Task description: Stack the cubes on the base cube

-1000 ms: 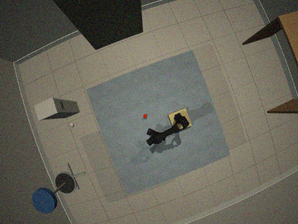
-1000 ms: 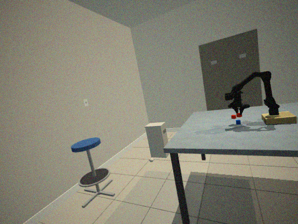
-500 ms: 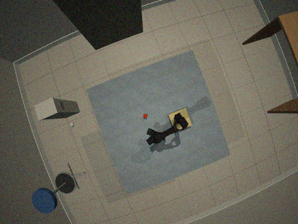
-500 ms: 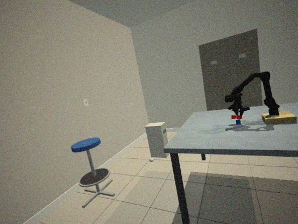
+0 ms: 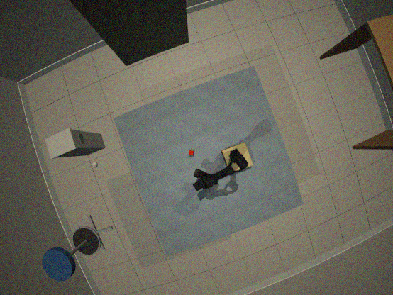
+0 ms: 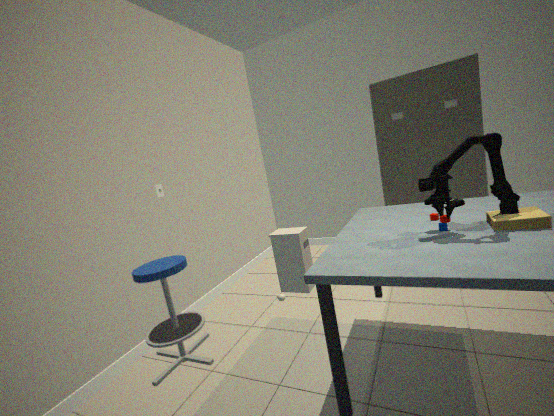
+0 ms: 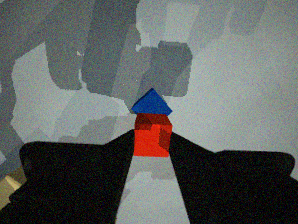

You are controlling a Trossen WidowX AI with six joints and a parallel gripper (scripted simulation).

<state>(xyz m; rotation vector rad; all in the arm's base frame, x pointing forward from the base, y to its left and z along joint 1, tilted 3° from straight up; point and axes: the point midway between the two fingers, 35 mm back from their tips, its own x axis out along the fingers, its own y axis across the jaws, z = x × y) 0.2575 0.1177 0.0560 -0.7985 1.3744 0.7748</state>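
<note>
Right now the blue cube is 1 cm ahead of my gripper tip, 2 cm to the left of it and 4 cm below it.
</note>
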